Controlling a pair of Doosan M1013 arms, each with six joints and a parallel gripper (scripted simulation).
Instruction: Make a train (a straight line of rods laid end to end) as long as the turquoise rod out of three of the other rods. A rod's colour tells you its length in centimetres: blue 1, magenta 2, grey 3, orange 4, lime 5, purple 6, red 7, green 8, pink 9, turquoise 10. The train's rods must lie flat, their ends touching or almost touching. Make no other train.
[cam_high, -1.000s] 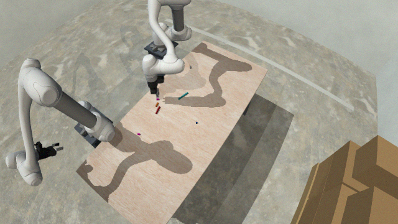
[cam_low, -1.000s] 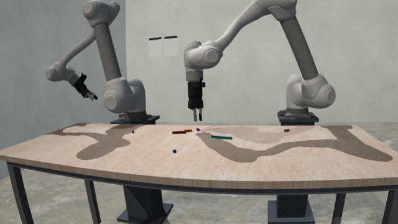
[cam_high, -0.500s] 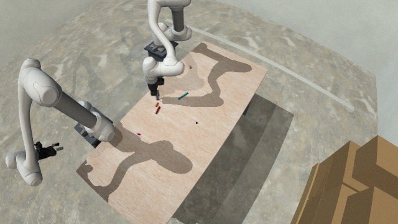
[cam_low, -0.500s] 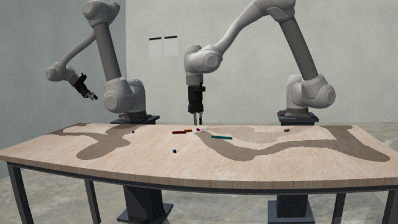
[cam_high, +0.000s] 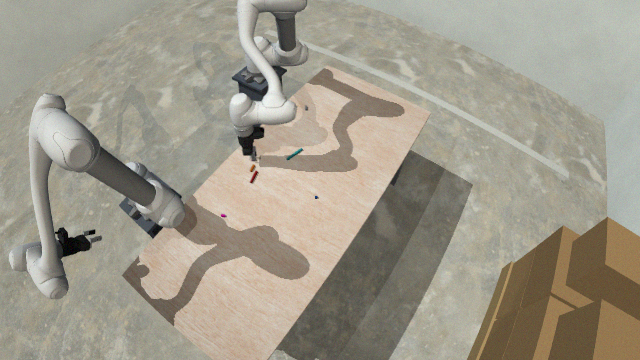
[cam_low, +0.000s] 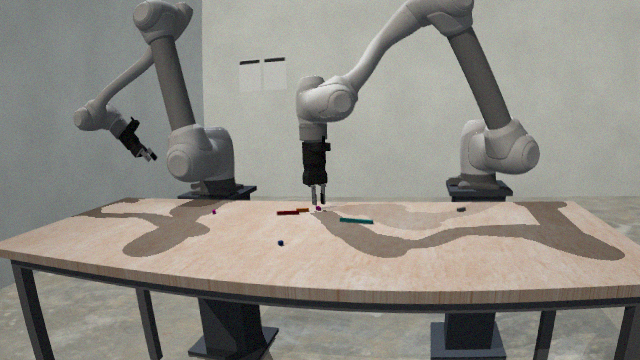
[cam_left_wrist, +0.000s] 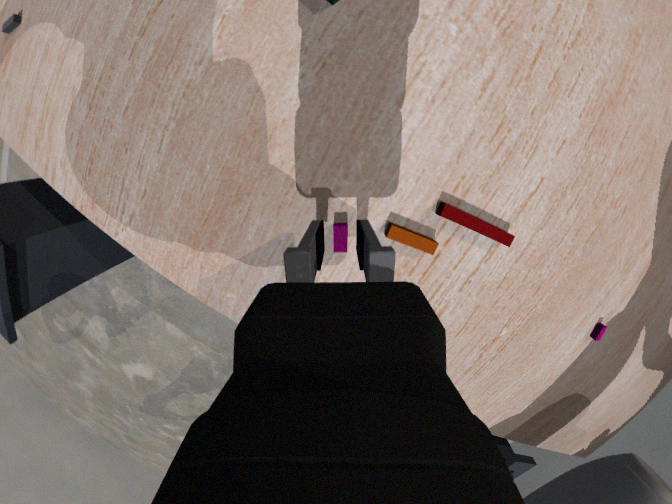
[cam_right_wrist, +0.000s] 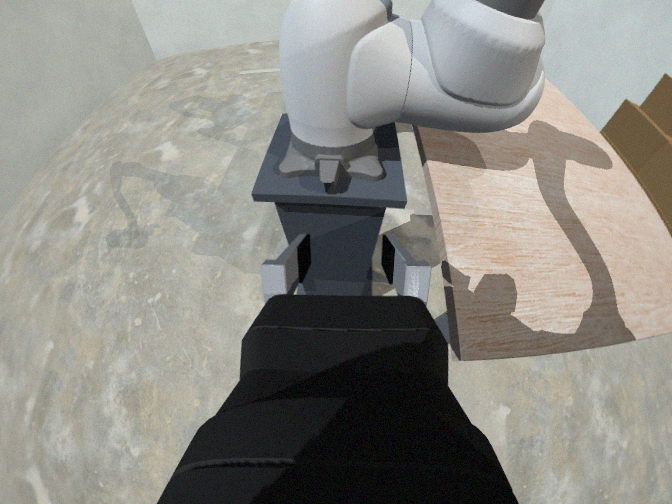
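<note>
Right now my left hand is 20 mm short of the orange rod, 50 mm to the left of it and 30 mm above it. Also, from my left hand: turquoise rod: 170 mm ahead, 120 mm to the left, 30 mm below; red rod: 50 mm ahead, 90 mm to the right, 30 mm below; blue rod: 380 mm ahead, 60 mm to the right, 30 mm below.
</note>
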